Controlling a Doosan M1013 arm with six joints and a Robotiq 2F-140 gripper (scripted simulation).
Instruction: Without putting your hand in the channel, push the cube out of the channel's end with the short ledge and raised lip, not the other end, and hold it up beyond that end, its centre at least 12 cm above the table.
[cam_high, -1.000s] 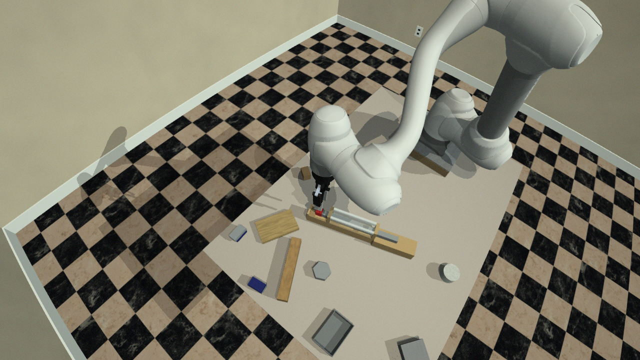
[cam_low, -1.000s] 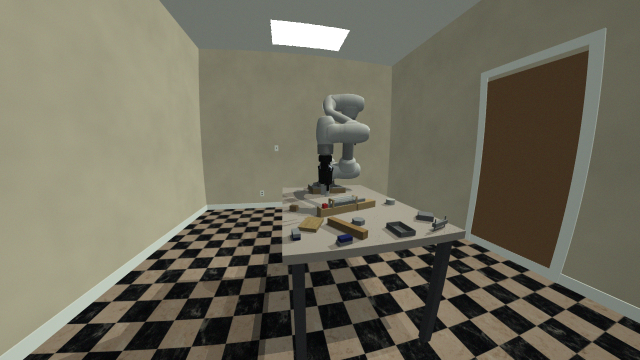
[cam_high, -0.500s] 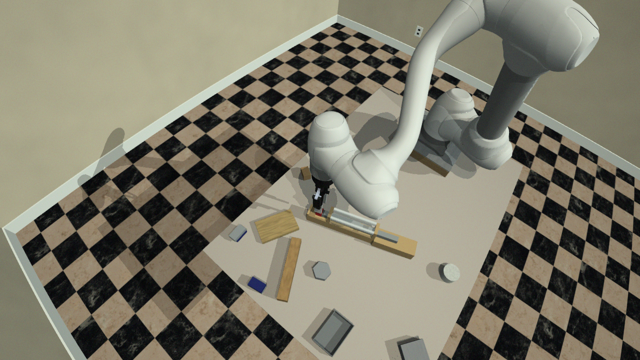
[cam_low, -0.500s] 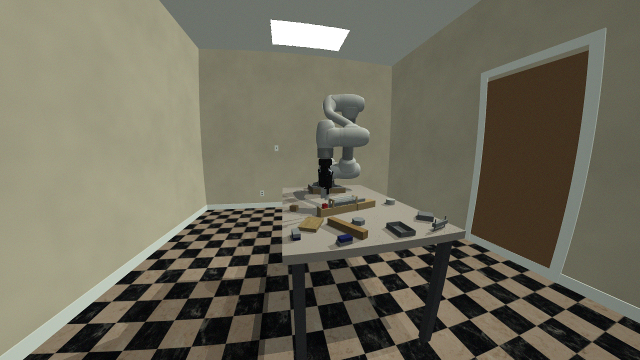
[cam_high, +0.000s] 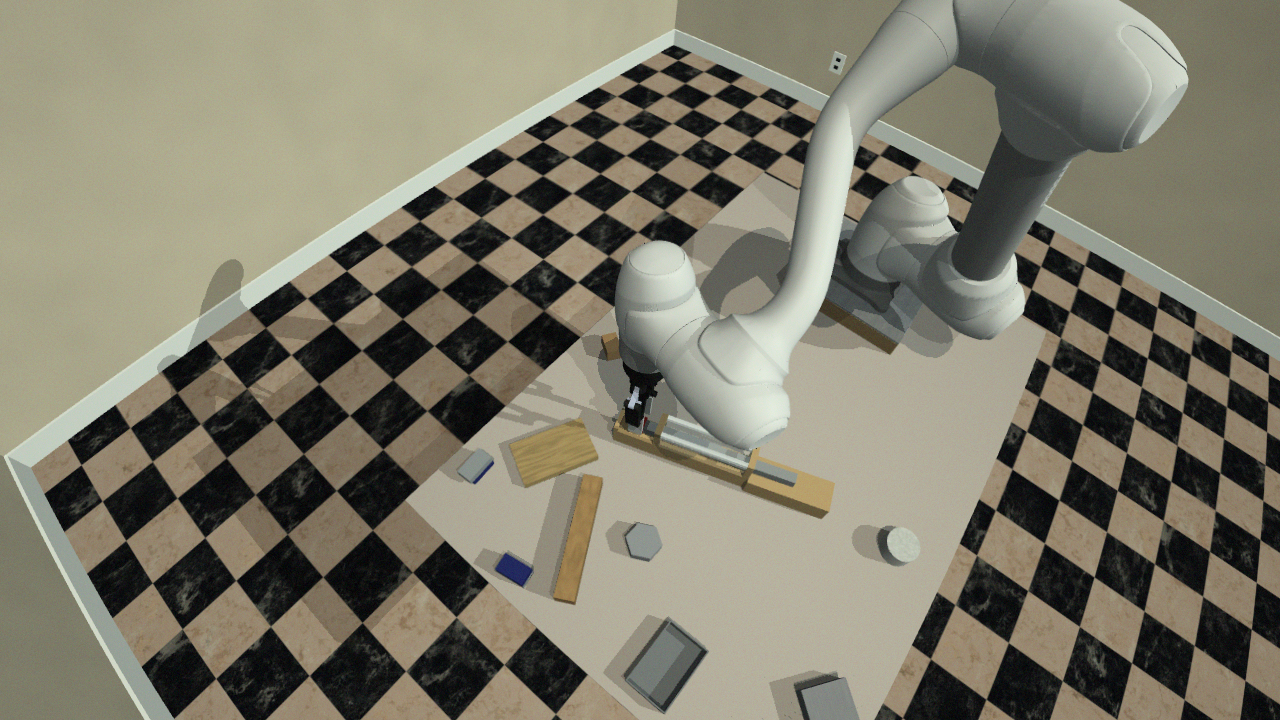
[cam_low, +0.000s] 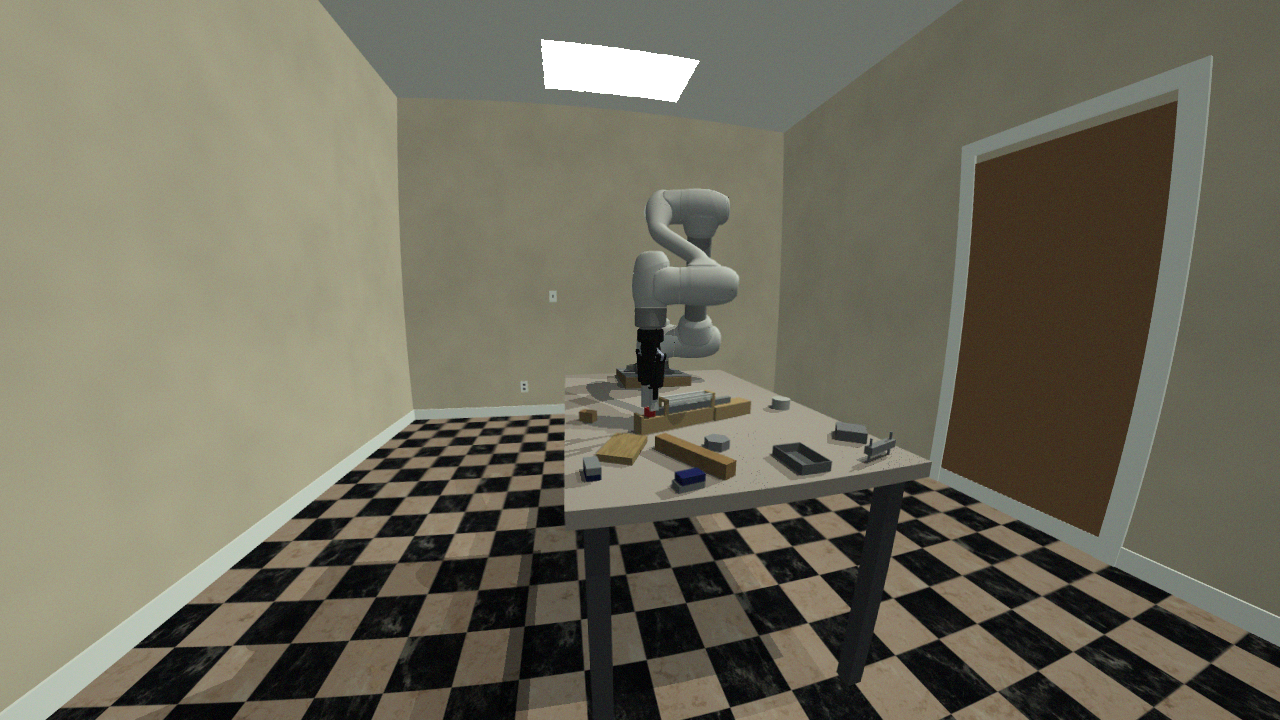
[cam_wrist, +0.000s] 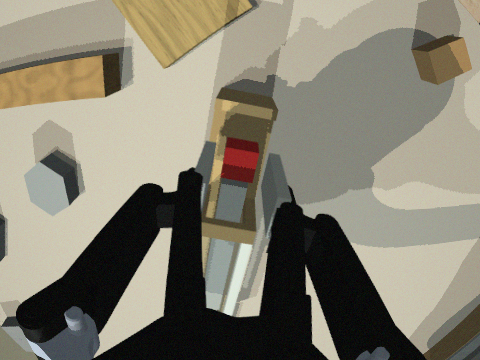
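Now: hand 4 cm above the red cube. The rest, counted from my hand: small wooden block (11 cm behind, 18 cm to the right, 8 cm below); wooden board (14 cm ahead, 9 cm to the right, 9 cm below); raised frame (5 cm behind, 13 cm to the left, 4 cm below).
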